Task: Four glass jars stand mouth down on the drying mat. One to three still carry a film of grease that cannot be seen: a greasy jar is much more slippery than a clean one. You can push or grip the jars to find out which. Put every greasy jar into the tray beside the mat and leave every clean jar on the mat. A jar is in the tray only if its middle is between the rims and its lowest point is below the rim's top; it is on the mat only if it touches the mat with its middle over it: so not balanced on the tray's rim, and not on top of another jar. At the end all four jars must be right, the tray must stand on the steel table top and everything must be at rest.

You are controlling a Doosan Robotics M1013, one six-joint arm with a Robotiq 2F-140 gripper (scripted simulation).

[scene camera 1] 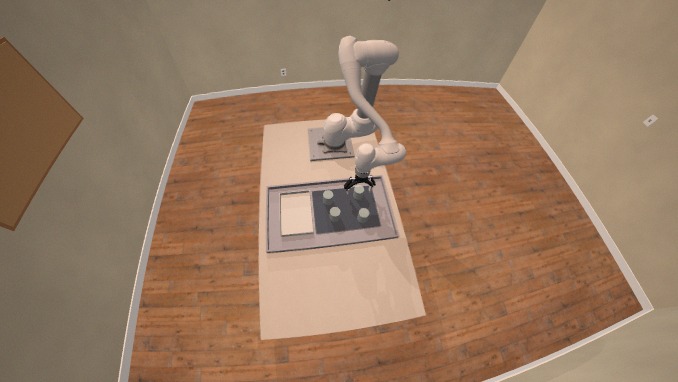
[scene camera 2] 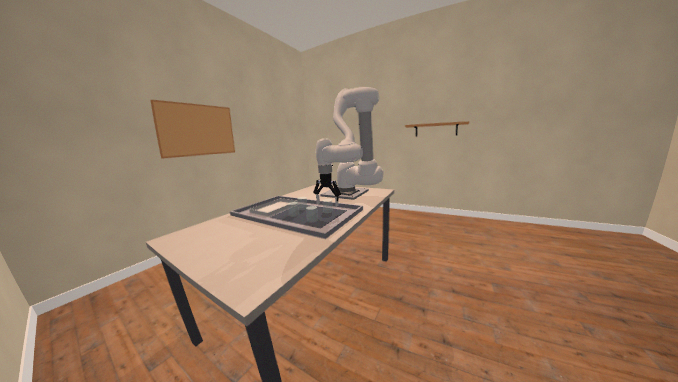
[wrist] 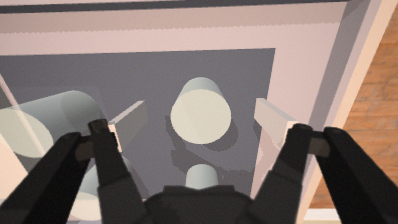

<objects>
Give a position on a steel table top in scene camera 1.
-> At 276, 241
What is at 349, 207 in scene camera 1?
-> A dark drying mat.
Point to a dark drying mat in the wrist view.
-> At 159, 157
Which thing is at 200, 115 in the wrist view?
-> A jar.
</objects>
